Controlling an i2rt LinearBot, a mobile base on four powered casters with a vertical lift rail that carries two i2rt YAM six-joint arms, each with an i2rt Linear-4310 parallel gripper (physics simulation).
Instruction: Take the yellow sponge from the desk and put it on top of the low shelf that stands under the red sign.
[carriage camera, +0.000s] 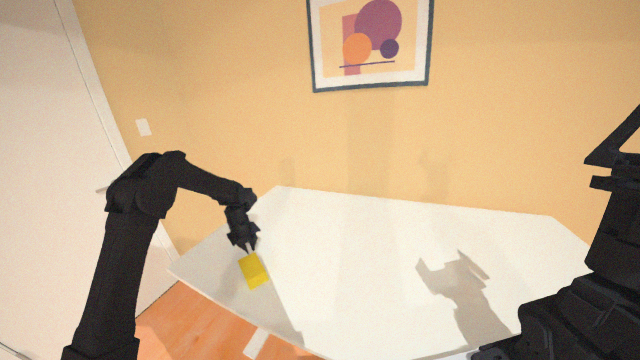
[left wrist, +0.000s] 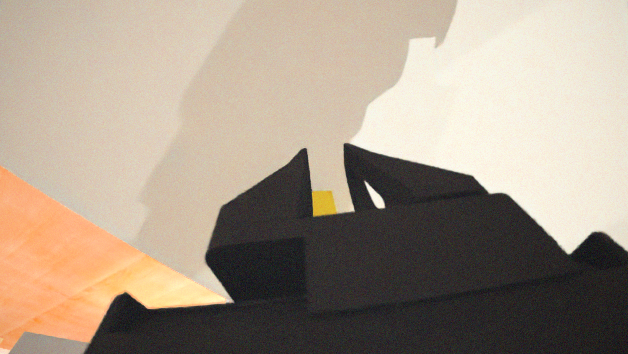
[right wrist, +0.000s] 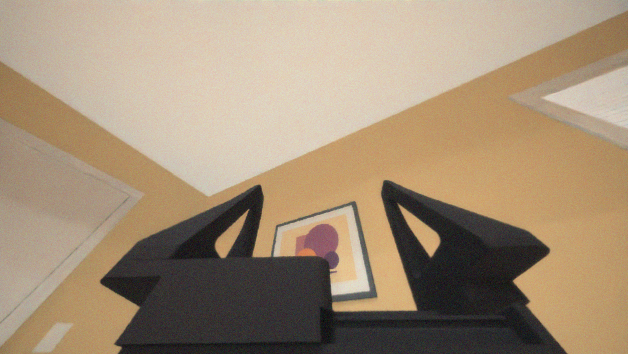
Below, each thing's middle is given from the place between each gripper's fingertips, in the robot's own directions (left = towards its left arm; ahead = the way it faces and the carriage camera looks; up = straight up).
I see my left gripper 41 cm short of the framed picture (carriage camera: 347, 52), 55 cm to the left of it and 77 cm below it.
The framed picture is 79 cm ahead of my right hand, 28 cm above it and 7 cm to the left of it.
